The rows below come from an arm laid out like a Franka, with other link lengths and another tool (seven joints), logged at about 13 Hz.
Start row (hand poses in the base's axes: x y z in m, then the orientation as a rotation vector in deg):
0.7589, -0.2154, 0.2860, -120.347, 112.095, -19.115
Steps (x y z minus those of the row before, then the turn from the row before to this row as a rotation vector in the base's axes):
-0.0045, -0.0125, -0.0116, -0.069, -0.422, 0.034
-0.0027, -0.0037, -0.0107, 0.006, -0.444, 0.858
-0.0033, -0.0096, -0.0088, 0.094, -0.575, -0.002
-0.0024, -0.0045, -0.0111, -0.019, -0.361, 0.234
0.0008, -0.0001, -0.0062, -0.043, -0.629, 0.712
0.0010, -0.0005, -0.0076, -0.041, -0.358, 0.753
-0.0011, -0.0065, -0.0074, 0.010, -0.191, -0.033
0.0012, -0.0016, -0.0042, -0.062, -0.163, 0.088
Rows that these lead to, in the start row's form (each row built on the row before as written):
0.7544, -0.2279, 0.2744, -120.180, 111.838, -19.596
0.7517, -0.2316, 0.2637, -120.695, 110.632, -19.856
0.7484, -0.2412, 0.2549, -120.306, 110.294, -20.326
0.7460, -0.2457, 0.2438, -120.319, 109.836, -20.651
0.7468, -0.2458, 0.2376, -120.611, 108.698, -21.161
0.7478, -0.2463, 0.2300, -121.085, 107.663, -21.391
0.7467, -0.2528, 0.2226, -120.941, 107.593, -21.577
0.7479, -0.2544, 0.2184, -120.963, 107.416, -21.781

